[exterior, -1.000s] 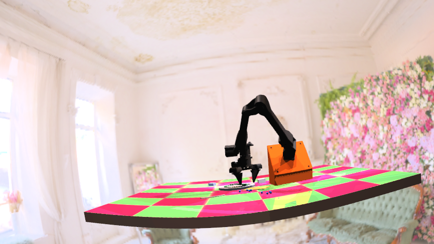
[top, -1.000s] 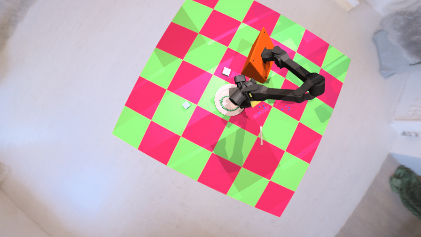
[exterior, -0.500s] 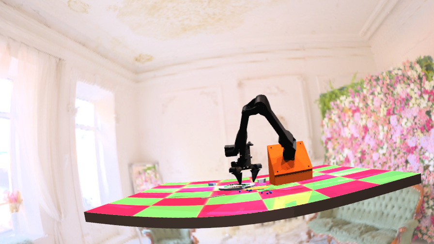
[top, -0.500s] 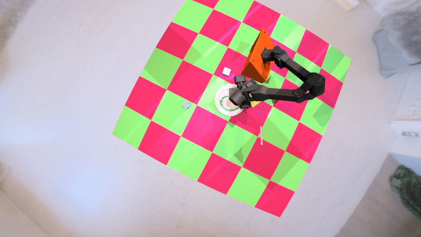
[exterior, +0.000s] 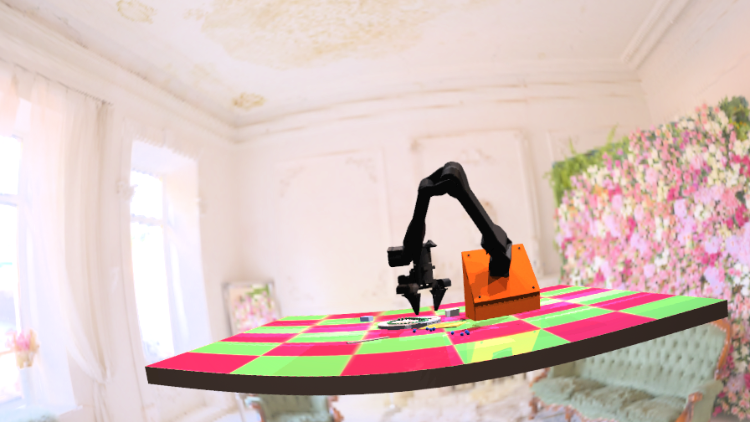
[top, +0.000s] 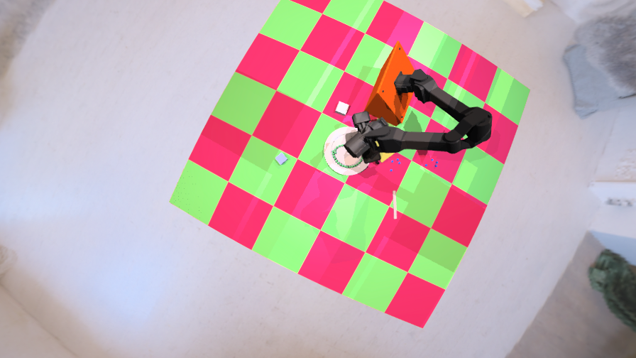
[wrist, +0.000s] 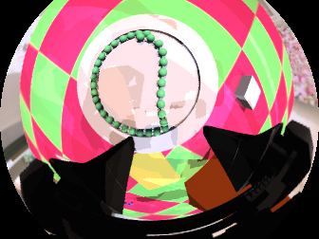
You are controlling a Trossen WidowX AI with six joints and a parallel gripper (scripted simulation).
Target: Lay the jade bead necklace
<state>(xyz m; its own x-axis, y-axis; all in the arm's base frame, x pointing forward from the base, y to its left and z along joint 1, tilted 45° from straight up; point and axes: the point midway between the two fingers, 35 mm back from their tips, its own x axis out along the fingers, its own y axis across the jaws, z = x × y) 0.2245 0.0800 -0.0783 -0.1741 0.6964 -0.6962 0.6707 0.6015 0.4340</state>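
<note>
Right now my gripper tip is 60 mm short of the round bead board, 30 mm above it and 20 mm to the left of it. Round my gripper tip: white cube: 140 mm to the right, 80 mm behind, 20 mm below; then thin white stick: 260 mm to the left, 140 mm ahead, 30 mm below; then yellow patch: 100 mm to the left, 50 mm behind, 30 mm below.
</note>
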